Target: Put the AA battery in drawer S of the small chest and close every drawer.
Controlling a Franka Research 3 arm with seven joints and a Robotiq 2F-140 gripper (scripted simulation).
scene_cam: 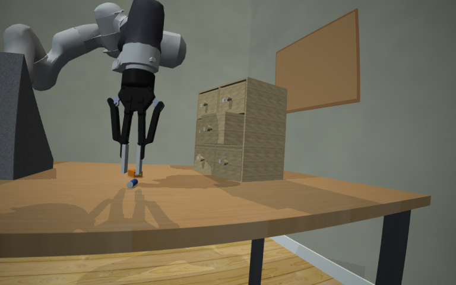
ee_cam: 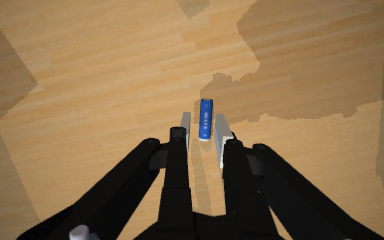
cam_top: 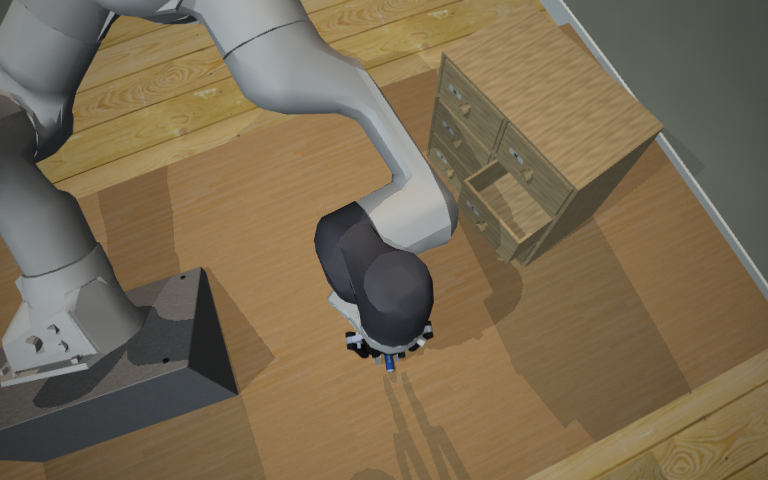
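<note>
Right now my hand is 60 mm above the blue AA battery. Round my hand: small orange object (150 mm to the left, 50 mm below); drawer (300 mm ahead, 160 mm to the left, 70 mm above).
</note>
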